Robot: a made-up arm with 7 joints.
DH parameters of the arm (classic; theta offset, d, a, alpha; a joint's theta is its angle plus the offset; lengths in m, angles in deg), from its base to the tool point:
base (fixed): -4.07 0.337 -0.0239 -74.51
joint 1: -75.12 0.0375 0.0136 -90
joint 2: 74 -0.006 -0.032 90
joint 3: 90 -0.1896 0.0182 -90
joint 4: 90 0.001 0.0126 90
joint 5: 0 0.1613 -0.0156 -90
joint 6: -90 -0.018 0.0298 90
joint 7: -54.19 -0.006 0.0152 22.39
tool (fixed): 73.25 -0.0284 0 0
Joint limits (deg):
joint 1: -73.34..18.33
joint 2: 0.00..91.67
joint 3: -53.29..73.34
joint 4: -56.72..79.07
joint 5: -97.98..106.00
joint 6: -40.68..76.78
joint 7: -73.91..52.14
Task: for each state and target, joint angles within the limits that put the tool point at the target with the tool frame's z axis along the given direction. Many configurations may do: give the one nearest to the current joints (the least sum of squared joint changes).
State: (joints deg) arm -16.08 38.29 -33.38 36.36 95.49 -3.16 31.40
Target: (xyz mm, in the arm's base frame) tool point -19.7 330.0 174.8 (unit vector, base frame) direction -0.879 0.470 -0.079
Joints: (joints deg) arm 18.33 74.40 -53.00 38.87 104.73 25.90 41.48
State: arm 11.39 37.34 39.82 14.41 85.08 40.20 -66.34
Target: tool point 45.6 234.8 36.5 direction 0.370 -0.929 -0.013
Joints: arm -8.51 16.32 29.01 44.03 86.61 7.64 -50.79
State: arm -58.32 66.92 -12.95 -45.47 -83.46 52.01 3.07
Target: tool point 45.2 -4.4 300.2 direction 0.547 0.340 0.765
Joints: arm -24.20 40.13 -39.09 -52.96 -92.07 32.64 -6.96
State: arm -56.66 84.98 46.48 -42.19 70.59 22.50 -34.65
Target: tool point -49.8 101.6 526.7 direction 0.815 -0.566 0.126
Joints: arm -66.11 89.91 27.95 -56.72 92.60 48.39 -20.62
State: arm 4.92 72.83 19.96 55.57 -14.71 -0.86 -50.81
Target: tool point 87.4 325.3 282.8 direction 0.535 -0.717 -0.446
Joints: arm 18.33 91.67 -6.75 15.02 13.88 43.64 -69.38
